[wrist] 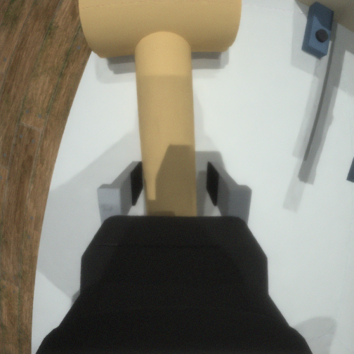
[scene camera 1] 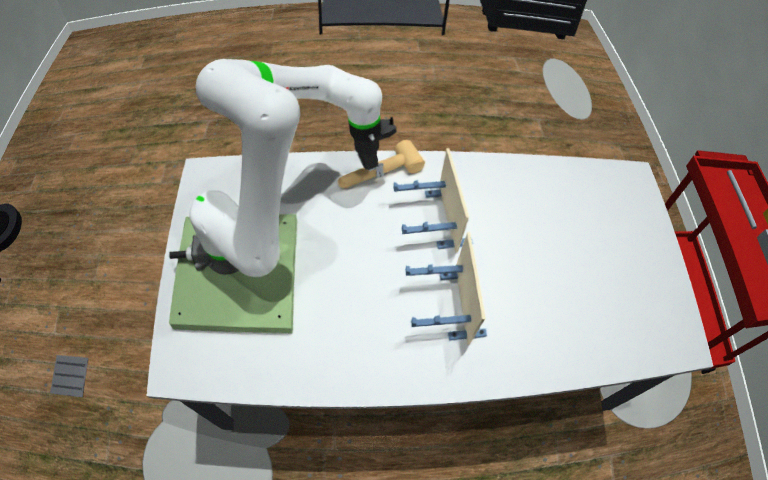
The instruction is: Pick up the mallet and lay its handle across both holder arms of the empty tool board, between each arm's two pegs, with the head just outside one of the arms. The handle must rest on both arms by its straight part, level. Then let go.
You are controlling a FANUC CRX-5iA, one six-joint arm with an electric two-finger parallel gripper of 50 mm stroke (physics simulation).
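Observation:
The wooden mallet lies on the table near its back edge, head toward the boards. My gripper is open, with one finger on each side of the handle. In the wrist view small gaps show beside the handle, the right one slightly wider. Two upright tool boards stand in a row, and both are empty. The back board has blue arms with pegs; the front board has similar arms.
The green base plate under the robot is on the left of the white table. A blue board foot shows at the upper right of the wrist view. A red cart stands off the table's right side.

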